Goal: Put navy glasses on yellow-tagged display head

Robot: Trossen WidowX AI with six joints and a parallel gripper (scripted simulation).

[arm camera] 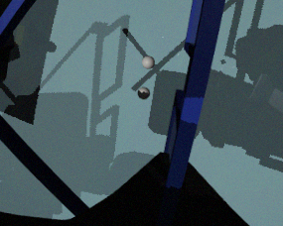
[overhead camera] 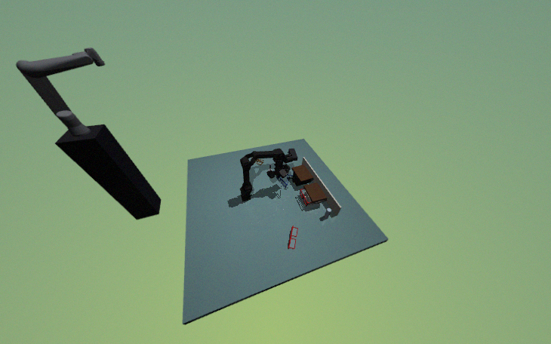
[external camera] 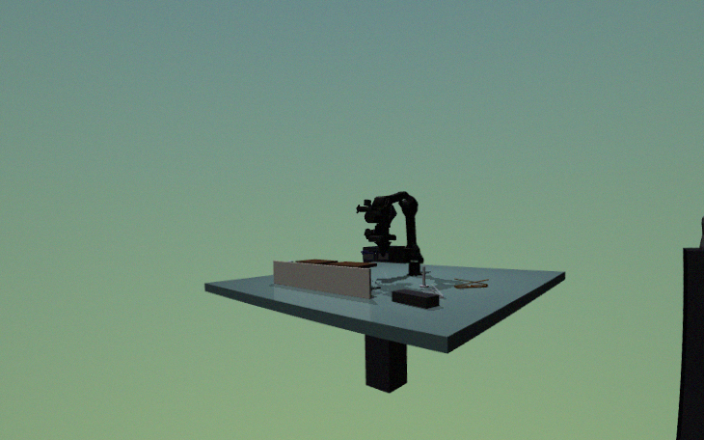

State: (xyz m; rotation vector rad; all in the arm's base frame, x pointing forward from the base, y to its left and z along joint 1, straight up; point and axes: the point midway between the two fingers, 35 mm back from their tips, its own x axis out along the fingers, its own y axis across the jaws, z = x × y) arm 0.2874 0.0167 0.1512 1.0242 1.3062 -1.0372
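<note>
My gripper tip is 220 mm to the right of the thin white post and 90 mm above it. The rest, counted from my gripper tip: pale backboard: 330 mm ahead, 100 mm to the right, 60 mm below; black box: 370 mm to the left, 310 mm ahead, 100 mm below.
</note>
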